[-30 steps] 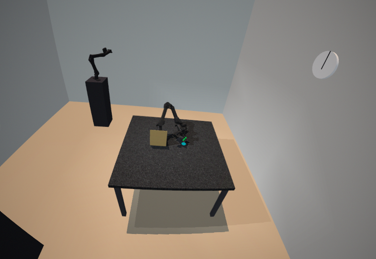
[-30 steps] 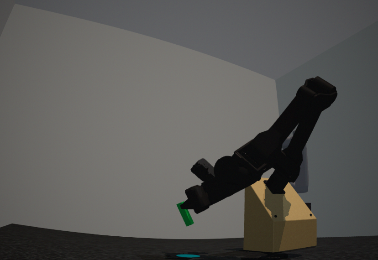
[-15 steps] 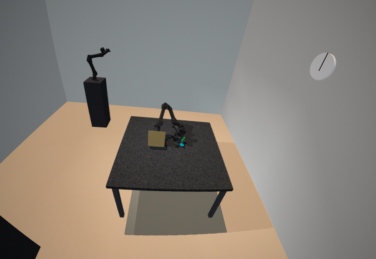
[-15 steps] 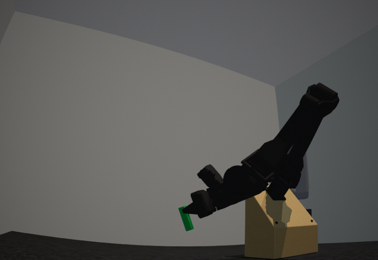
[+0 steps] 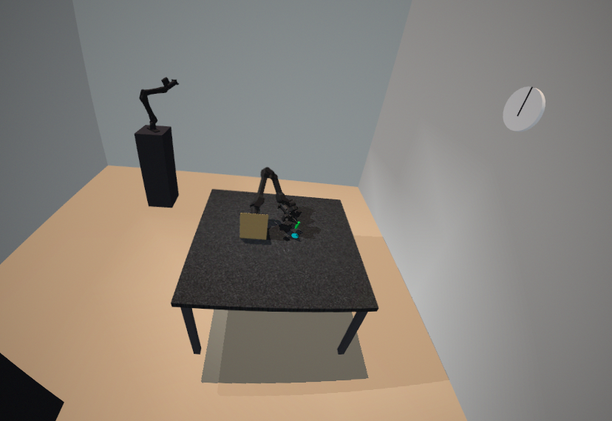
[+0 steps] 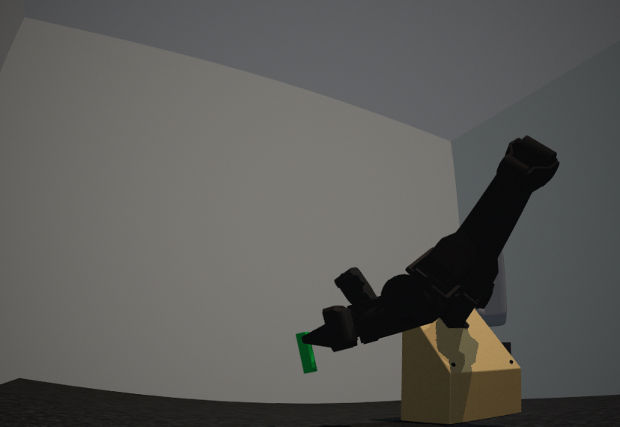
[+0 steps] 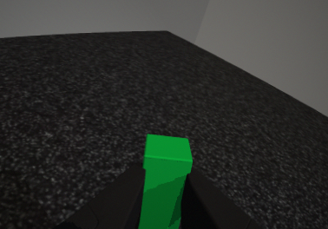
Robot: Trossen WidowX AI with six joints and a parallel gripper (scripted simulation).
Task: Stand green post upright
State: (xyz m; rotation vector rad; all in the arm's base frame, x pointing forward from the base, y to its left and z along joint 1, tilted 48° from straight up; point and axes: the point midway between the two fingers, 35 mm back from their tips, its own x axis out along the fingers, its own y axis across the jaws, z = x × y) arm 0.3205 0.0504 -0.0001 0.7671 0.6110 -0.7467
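Now: gripper tip 2 cm to the right of the cyan circle and 15 cm above it. Also, from my gripper tip: green post 2 cm below.
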